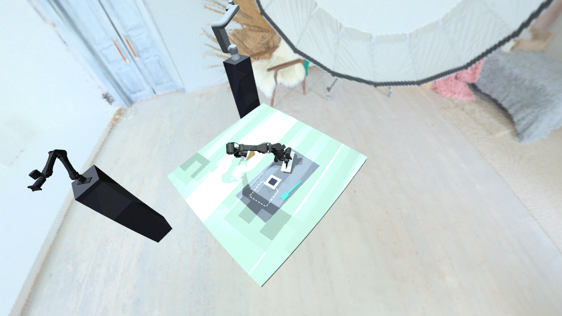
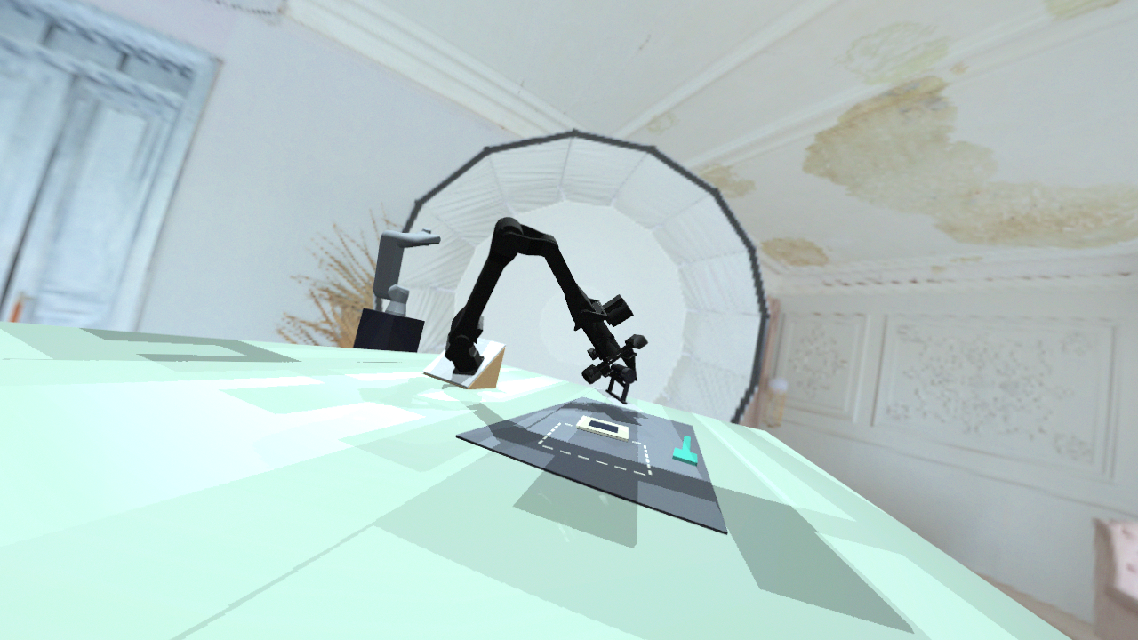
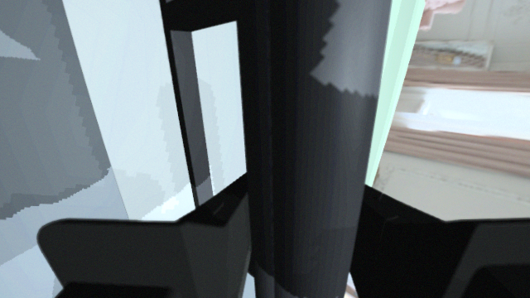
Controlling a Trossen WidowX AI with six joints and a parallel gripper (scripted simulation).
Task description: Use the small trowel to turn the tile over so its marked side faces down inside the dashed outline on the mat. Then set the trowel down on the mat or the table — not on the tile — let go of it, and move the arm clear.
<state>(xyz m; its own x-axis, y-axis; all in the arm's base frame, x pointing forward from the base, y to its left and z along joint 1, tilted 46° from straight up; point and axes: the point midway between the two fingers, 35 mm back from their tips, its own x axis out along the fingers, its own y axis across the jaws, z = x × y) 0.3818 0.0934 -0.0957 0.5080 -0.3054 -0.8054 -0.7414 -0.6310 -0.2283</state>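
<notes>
The grey mat is 170 mm to the right of my gripper tip and 110 mm below it. From my gripper tip the other things lie so: white tile: 210 mm to the right, 80 mm below, 20 mm behind; teal trowel: 200 mm to the right, 140 mm ahead, 80 mm below.
</notes>
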